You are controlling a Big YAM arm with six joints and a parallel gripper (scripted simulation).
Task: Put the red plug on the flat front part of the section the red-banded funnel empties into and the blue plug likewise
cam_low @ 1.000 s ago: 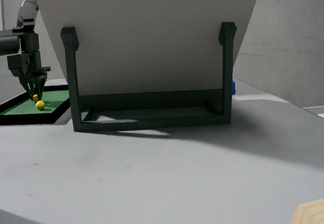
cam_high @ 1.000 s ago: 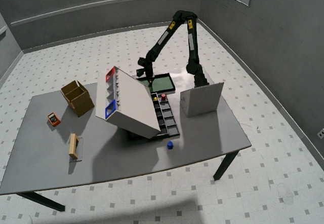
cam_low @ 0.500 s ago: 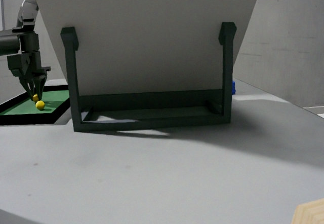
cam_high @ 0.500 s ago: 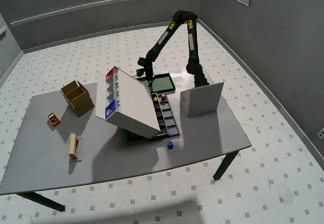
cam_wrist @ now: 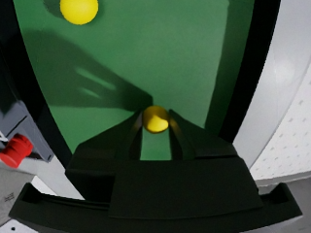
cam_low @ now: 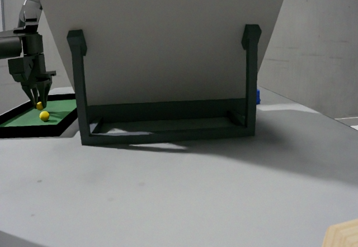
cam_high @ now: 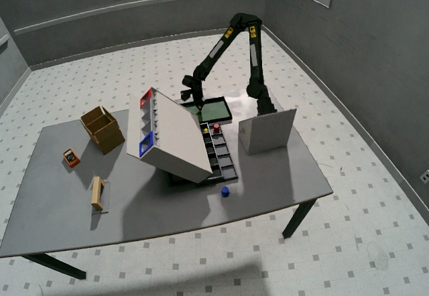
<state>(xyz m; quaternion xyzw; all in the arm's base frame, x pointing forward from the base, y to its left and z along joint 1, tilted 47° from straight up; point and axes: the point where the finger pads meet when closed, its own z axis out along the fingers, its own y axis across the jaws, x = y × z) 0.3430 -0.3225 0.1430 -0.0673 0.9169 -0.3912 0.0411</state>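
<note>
My gripper is now 2 cm to the right of the green marble tray, 2 cm above it and 1 cm short of it. Round my hand: white sloped cover (36 cm to the left, 18 cm above, 10 cm ahead).
</note>
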